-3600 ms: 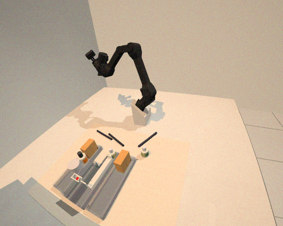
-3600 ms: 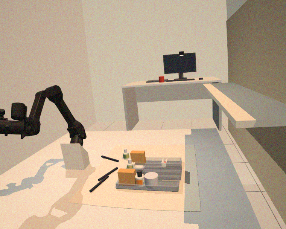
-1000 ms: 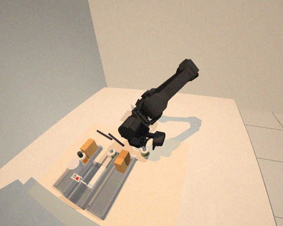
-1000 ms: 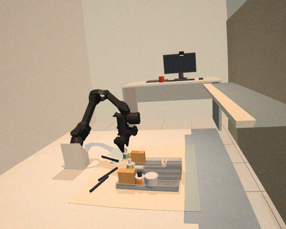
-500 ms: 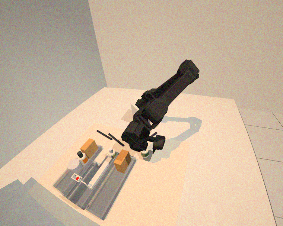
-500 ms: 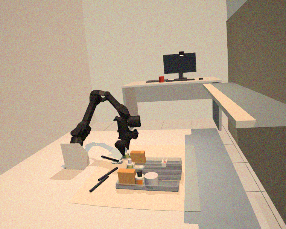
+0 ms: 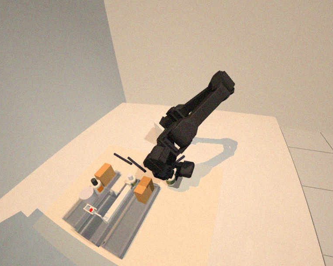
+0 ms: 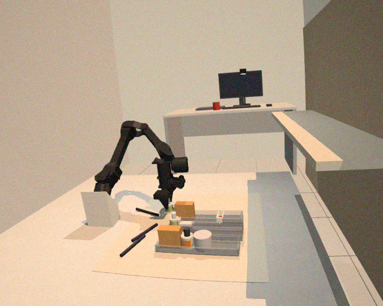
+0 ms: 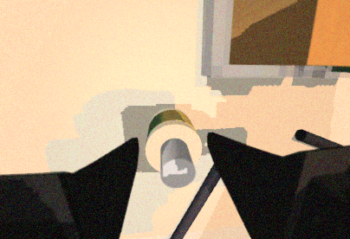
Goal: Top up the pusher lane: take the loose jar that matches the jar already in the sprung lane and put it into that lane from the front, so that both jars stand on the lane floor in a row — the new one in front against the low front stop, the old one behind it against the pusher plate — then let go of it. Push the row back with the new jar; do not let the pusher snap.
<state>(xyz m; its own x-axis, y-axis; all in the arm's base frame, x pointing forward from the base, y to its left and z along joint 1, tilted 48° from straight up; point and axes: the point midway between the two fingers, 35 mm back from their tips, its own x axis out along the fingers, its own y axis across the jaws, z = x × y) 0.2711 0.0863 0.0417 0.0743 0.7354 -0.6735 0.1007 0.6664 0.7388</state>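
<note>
The cream pusher bar is 190 mm to the right of my gripper tip, 150 mm ahead of it and 20 mm above it. Also, from my gripper tip: red dot: 230 mm ahead, 210 mm to the right, 50 mm above; then grey cylinder: 290 mm to the right, 170 mm ahead.
</note>
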